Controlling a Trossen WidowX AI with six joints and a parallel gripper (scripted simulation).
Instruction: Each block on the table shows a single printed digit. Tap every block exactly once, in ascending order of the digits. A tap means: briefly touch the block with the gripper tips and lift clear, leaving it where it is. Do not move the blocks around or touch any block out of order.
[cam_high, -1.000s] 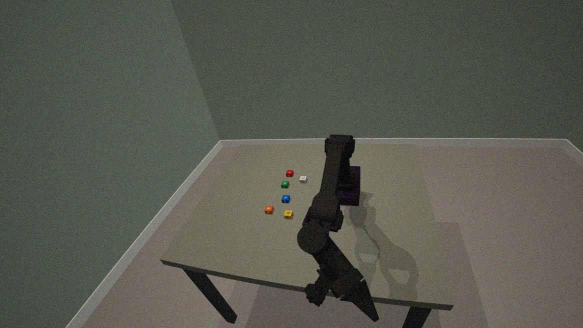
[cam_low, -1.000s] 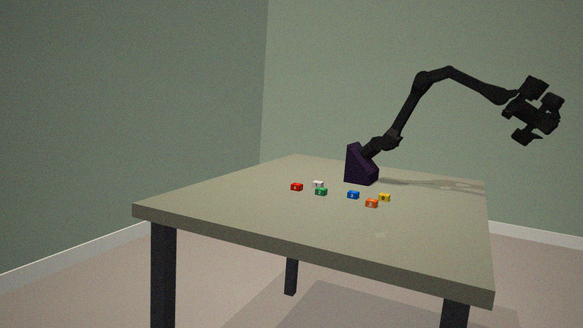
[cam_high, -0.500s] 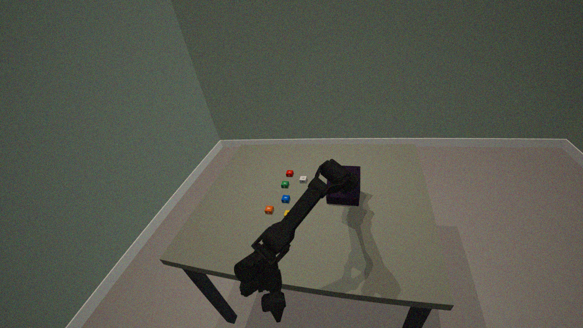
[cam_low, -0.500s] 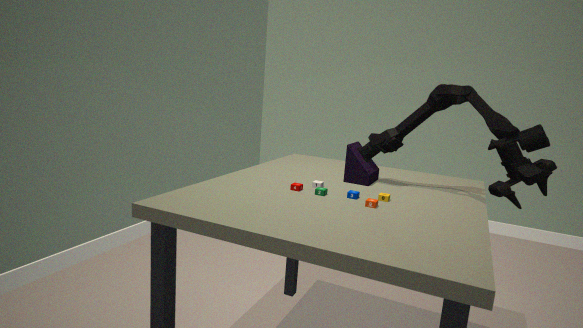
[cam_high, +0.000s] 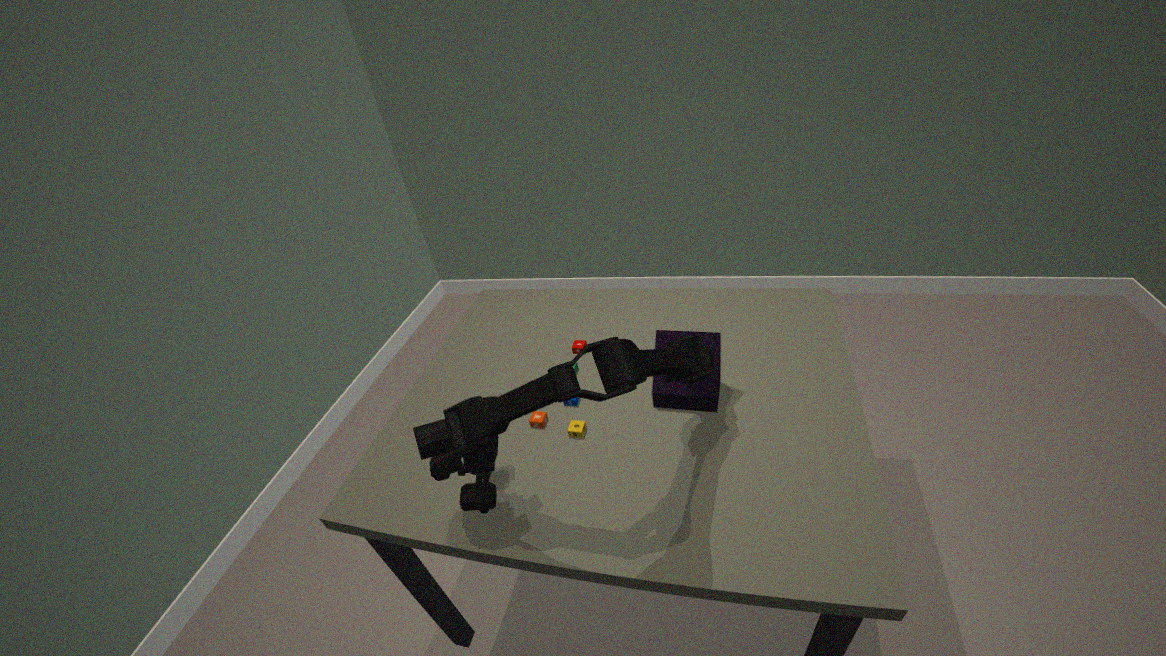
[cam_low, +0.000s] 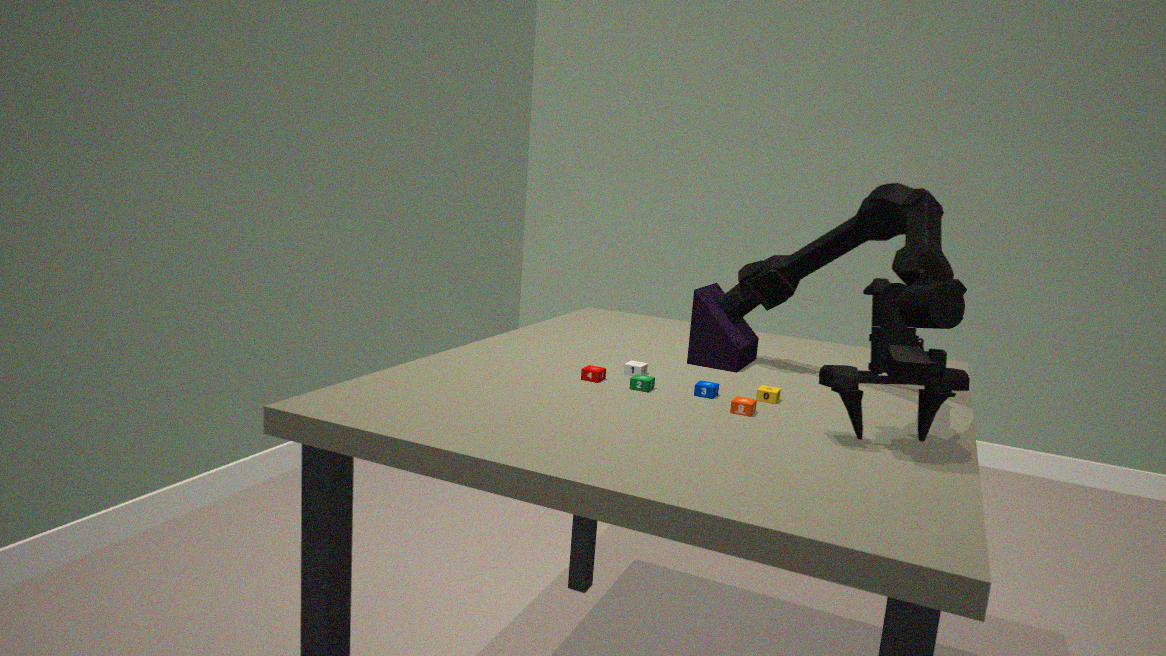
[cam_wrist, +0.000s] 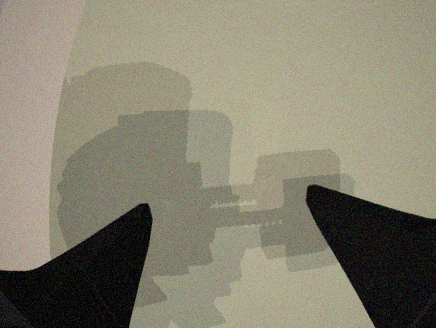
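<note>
Right now my gripper tip is 210 mm to the left of the yellow block and 110 mm past it. Also, from my gripper tip: blue block 300 mm to the right, 60 mm behind; orange block 220 mm to the right, 20 mm behind; green block 400 mm to the right, 20 mm behind.
</note>
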